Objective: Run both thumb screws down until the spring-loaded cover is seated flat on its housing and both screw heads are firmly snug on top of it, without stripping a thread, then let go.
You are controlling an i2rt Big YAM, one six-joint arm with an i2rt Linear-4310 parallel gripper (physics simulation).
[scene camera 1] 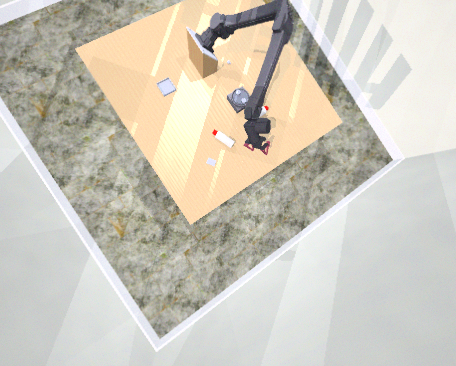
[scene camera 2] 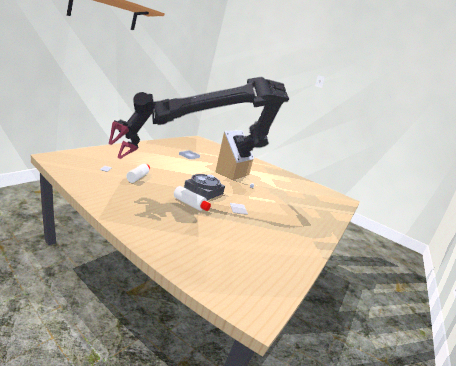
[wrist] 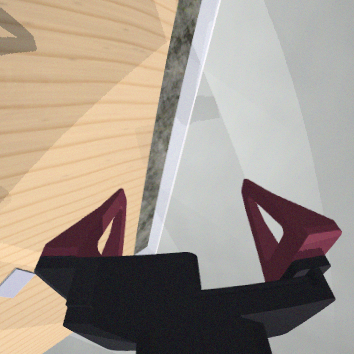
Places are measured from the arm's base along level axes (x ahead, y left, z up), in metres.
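Pixels of known places: gripper, between the fingertips: [scene camera 1: 259, 152] [scene camera 2: 114, 151] [wrist: 183, 188]; arm's base, origin of its link: [scene camera 1: 204, 44] [scene camera 2: 241, 146].
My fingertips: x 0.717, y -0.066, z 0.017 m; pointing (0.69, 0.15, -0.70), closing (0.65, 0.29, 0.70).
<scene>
Ahead of a thing's pixels: the offset from my fingertips to its top centre.
The dark square housing {0.116 m down, 0.379 m back, 0.137 m left} [scene camera 1: 231, 102] [scene camera 2: 214, 193] sits on the table with the round grey cover {0.118 m down, 0.379 m back, 0.137 m left} [scene camera 1: 241, 96] [scene camera 2: 205, 180] on top. Two small pale round spots, likely the screw heads, show on the cover in scene camera 1; their height and any gap under the cover are too small to tell. My gripper [scene camera 1: 257, 149] [scene camera 2: 116, 150] [wrist: 183, 188] is open and empty, with its red fingers wide apart. It hangs above the table near an edge, well to the side of the housing and touching nothing. The housing and cover do not show in the wrist view.
A white bottle with a red cap {0.122 m down, 0.236 m back, 0.198 m left} [scene camera 2: 190, 198] lies close beside the housing; another white bottle {0.118 m down, 0.210 m back, 0.101 m right} [scene camera 1: 224, 138] [scene camera 2: 138, 173] lies farther off. A flat grey tray {0.152 m down, 0.680 m back, 0.236 m right} [scene camera 1: 166, 87] [scene camera 2: 189, 155], a small pale plate {0.169 m down, 0.119 m back, 0.244 m right} [scene camera 1: 211, 162] [scene camera 2: 105, 169] [wrist: 16, 283] and another pale plate {0.169 m down, 0.386 m back, 0.317 m left} [scene camera 2: 238, 208] lie on the table.
</scene>
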